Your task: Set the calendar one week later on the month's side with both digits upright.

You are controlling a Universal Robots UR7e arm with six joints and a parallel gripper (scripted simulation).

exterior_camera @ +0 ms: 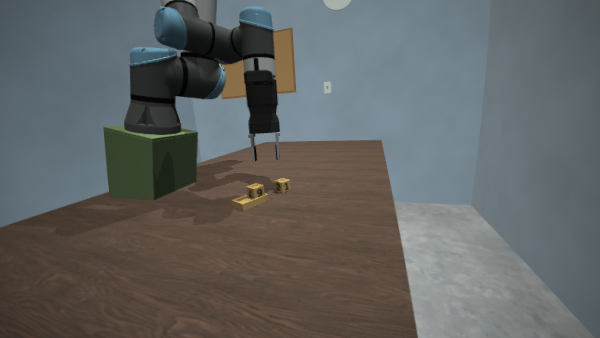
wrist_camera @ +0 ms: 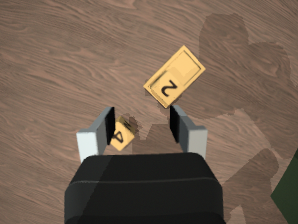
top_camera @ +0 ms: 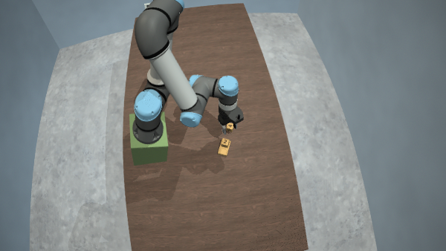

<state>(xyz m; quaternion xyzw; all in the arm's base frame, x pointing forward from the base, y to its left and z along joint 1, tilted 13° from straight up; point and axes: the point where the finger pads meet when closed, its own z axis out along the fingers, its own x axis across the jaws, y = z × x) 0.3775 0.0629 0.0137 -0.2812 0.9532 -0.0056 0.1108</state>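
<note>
My hand is 2 cm past the wooden calendar tray, 5 cm to the left of it and 11 cm above it. From my hand the other things lie so: wooden cube 6 cm to the left, 10 cm below.
</note>
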